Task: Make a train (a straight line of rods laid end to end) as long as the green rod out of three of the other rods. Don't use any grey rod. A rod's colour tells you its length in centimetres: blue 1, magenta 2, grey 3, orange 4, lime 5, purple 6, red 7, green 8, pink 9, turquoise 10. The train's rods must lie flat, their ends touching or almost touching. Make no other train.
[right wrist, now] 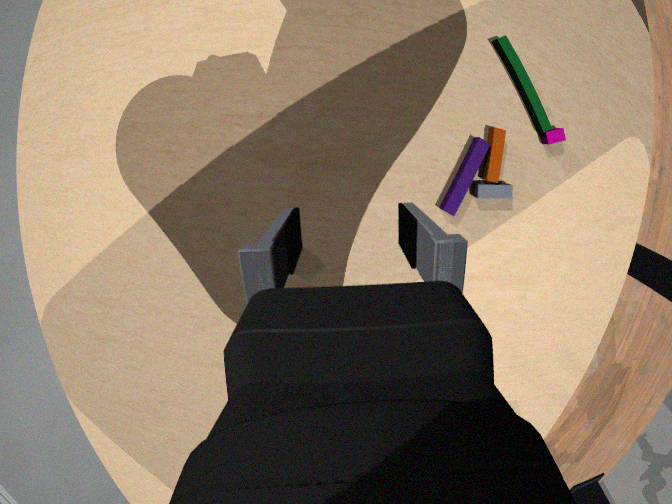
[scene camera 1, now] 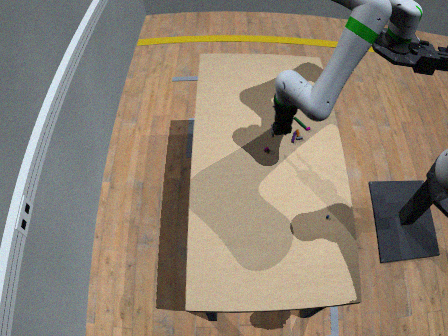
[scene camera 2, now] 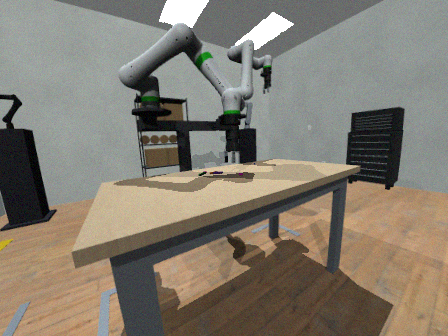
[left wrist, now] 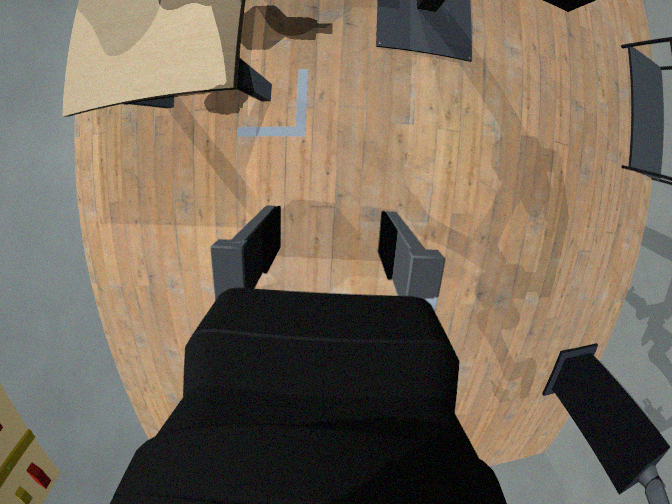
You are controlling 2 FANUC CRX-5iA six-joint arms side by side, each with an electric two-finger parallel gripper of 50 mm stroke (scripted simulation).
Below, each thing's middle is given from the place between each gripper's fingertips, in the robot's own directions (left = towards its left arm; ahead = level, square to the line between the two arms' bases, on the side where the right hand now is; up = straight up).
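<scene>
The purple rod (right wrist: 478, 148) is 80 mm behind my right hand, 30 mm to the right of it and 80 mm below it. The orange rod (right wrist: 496, 137) is 100 mm behind my right hand, 50 mm to the right of it and 80 mm below it. My left hand is 470 mm short of the purple rod, 1000 mm to the left of it and 710 mm above it. The orange rod is 450 mm ahead of my left hand, 1020 mm to the right of it and 710 mm below it.
</scene>
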